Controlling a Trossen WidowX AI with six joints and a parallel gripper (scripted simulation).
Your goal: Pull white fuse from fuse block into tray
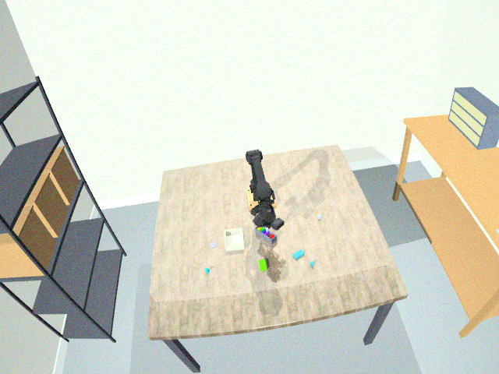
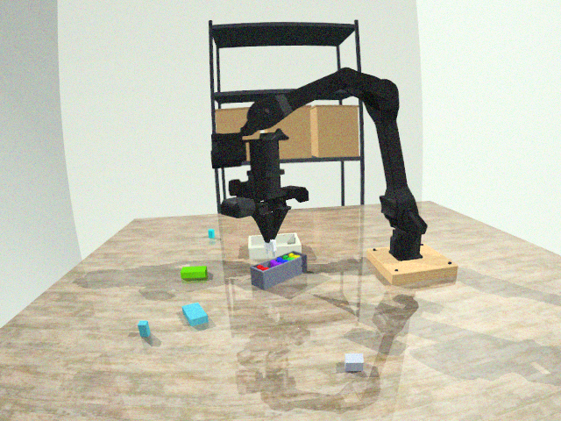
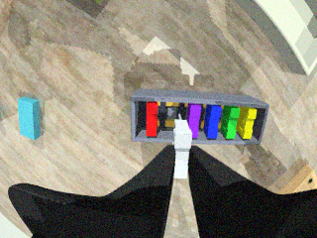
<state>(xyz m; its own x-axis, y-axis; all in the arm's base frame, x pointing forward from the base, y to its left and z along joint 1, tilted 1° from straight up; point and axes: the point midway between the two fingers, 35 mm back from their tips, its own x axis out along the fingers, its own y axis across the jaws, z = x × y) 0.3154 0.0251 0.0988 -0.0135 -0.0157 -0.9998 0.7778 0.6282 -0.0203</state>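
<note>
My gripper tip is now 2 cm past the white tray, 19 cm to the left of it and 9 cm above it. The rest, counted from my gripper tip: red fuse (2 cm ahead, 1 cm to the left, 6 cm below); then grey cube (10 cm behind, 30 cm to the left, 8 cm below); then white fuse (1 cm below).
</note>
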